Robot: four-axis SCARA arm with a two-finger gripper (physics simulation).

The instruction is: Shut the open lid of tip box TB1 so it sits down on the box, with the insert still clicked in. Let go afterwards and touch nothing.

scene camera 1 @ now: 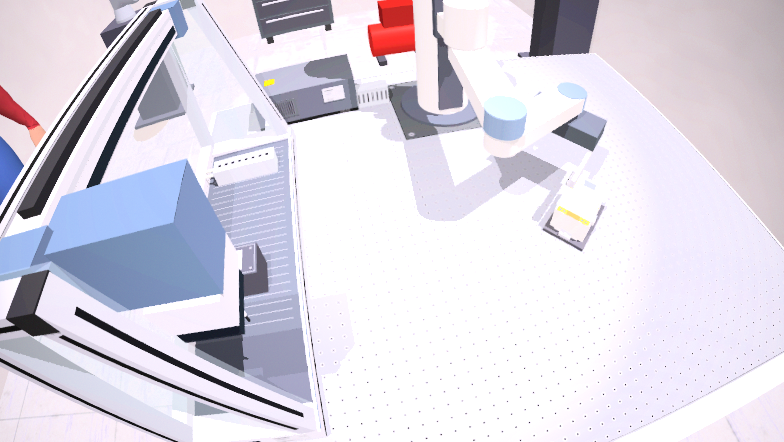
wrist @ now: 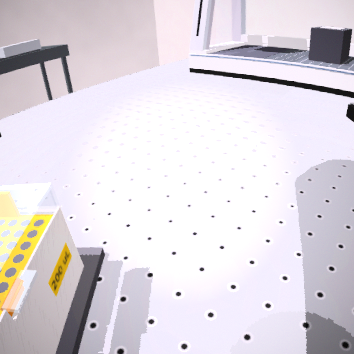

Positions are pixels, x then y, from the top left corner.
Labels:
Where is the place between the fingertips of my gripper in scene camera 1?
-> At 536, 167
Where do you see a clear lid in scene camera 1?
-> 582, 202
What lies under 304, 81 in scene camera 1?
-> A grey controller box.

